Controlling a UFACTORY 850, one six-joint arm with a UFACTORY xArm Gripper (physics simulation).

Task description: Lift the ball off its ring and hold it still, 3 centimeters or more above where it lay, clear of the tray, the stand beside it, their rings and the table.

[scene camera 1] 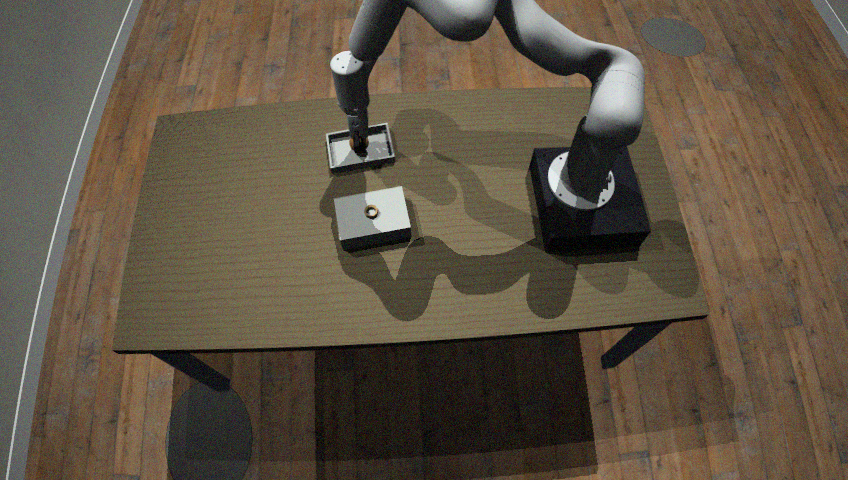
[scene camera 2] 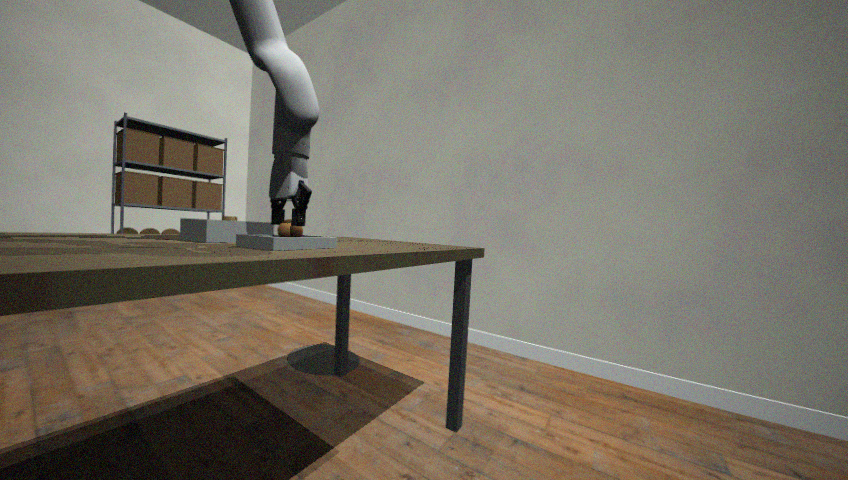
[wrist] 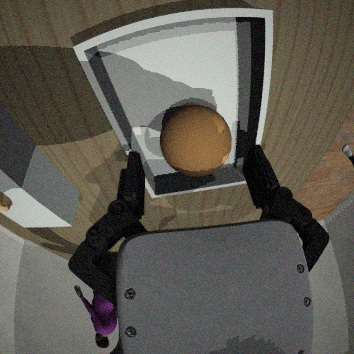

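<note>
The orange ball [scene camera 1: 353, 143] [scene camera 2: 285, 228] [wrist: 195, 135] rests inside the shallow grey-white tray [scene camera 1: 363, 165] [scene camera 2: 309, 242] [wrist: 268, 60]. The ring under it is hidden. My gripper [scene camera 1: 358, 146] [scene camera 2: 288, 226] [wrist: 195, 158] is open and lowered at the tray, with its black fingertips down on either side of the ball at about its height. In the wrist view, a gap shows between each finger and the ball. The stand [scene camera 1: 351, 227] [scene camera 2: 202, 230] [wrist: 30, 206], a pale block, is beside the tray, with an empty ring [scene camera 1: 371, 217] [scene camera 2: 230, 218] [wrist: 4, 202] on top.
The tray walls stand close around the fingers. The wooden table [scene camera 1: 238, 267] [scene camera 2: 416, 249] carries the arm's black base block [scene camera 1: 589, 237] at the right in scene camera 1. A shelf rack [scene camera 2: 123, 178] stands far behind. A purple-clad figure [wrist: 104, 315] shows in the wrist view.
</note>
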